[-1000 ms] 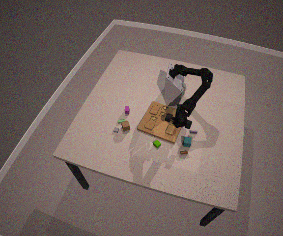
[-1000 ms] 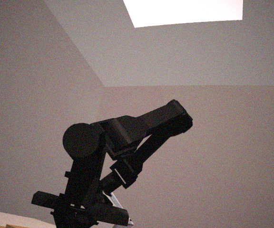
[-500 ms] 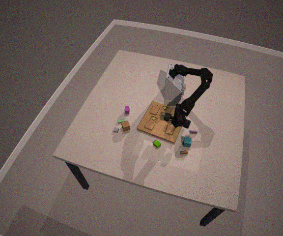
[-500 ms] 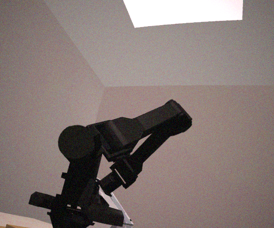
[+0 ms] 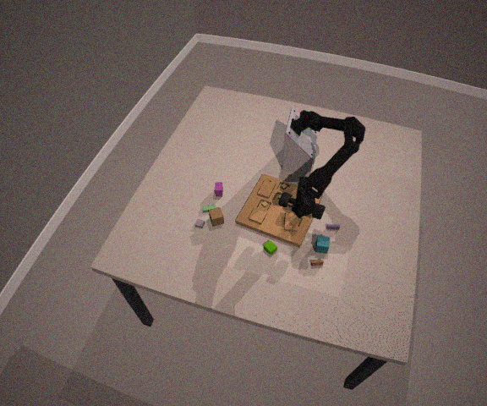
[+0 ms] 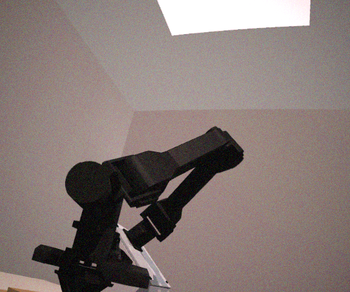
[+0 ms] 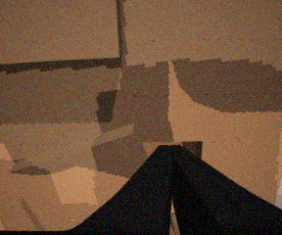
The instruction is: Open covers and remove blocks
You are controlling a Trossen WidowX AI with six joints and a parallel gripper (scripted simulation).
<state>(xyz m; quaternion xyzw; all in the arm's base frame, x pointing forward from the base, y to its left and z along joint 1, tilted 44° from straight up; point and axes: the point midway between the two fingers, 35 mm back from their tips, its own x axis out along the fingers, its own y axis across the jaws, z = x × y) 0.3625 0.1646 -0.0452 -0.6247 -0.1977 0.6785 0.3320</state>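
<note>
My gripper tip is 4 cm past the tan puzzle board and 10 cm to the left of it. Round my gripper tip: bright green cube 17 cm ahead, 10 cm to the right, 1 cm below; then teal cube 12 cm ahead, 11 cm to the left; then purple object 1 cm ahead, 15 cm to the left, 1 cm below.
</note>
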